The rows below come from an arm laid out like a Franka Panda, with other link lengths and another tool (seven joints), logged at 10 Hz.
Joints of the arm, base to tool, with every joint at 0 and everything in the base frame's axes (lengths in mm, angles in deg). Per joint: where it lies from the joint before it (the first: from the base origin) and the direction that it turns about. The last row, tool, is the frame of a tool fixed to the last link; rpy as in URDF.
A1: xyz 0 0 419.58 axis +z
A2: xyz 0 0 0 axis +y
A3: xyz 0 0 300.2 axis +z
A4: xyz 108.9 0 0 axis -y
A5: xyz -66.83 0 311.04 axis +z
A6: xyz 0 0 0 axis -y
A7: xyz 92.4 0 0 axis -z
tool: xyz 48 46 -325.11 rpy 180 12.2 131.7
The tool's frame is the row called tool.
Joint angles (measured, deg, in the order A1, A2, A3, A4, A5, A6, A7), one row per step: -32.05, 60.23, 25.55, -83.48, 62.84, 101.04, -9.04; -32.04, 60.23, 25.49, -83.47, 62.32, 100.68, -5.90; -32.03, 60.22, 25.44, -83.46, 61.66, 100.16, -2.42; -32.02, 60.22, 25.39, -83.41, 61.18, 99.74, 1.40; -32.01, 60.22, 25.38, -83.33, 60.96, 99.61, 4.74; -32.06, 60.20, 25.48, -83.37, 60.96, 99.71, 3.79; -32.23, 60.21, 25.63, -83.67, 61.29, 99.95, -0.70; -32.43, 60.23, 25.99, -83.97, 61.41, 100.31, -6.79; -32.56, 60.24, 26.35, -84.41, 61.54, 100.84, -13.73; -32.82, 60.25, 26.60, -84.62, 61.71, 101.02, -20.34
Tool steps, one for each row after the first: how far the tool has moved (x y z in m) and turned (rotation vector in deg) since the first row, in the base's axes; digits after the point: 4 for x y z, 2 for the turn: -0.0030, 0.0008, -0.0044, 0.14, 3.09, 0.37; -0.0072, 0.0023, -0.0090, 0.28, 6.51, 0.92; -0.0105, 0.0031, -0.0136, 0.46, 10.26, 1.23; -0.0117, 0.0030, -0.0175, 0.61, 13.50, 1.19; -0.0112, 0.0032, -0.0160, 0.54, 12.52, 1.21; -0.0101, 0.0031, -0.0109, 0.49, 8.28, 1.18; -0.0096, 0.0045, -0.0036, 0.20, 2.34, 1.40; -0.0105, 0.0069, 0.0035, -0.27, -4.32, 1.65; -0.0114, 0.0067, 0.0117, -0.61, -10.80, 1.80
